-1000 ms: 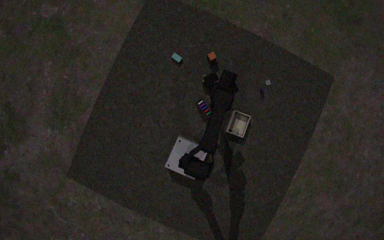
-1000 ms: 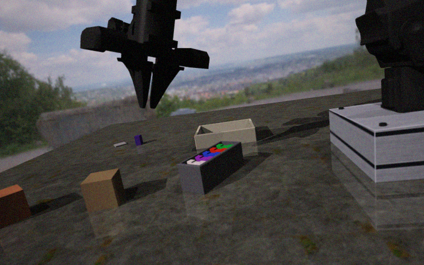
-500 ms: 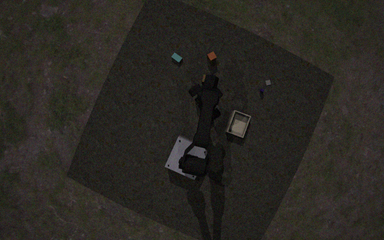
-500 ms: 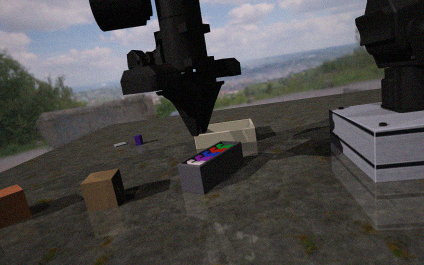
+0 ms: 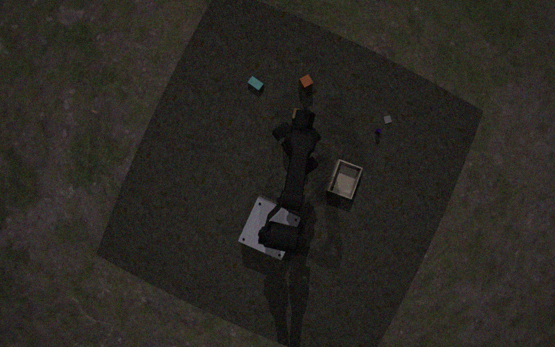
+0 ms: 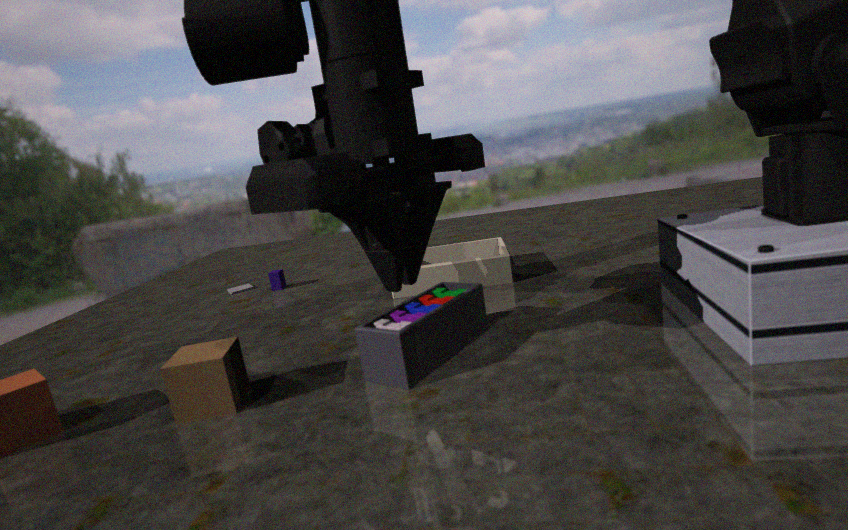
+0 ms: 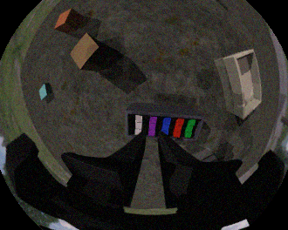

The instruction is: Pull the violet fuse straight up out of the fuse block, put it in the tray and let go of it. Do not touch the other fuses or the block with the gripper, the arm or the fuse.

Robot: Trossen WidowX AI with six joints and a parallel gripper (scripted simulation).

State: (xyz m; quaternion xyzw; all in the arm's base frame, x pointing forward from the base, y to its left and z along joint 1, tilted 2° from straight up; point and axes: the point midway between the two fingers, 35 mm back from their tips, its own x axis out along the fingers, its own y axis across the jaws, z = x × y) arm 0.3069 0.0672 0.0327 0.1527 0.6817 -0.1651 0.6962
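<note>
Now: the violet fuse 3 cm below my gripper tip. Round my gripper tip: tray 23 cm to the right, 6 cm below; orange cube 27 cm ahead, 8 cm to the left, 4 cm below; tan cube 14 cm ahead, 5 cm to the left, 4 cm below.
</note>
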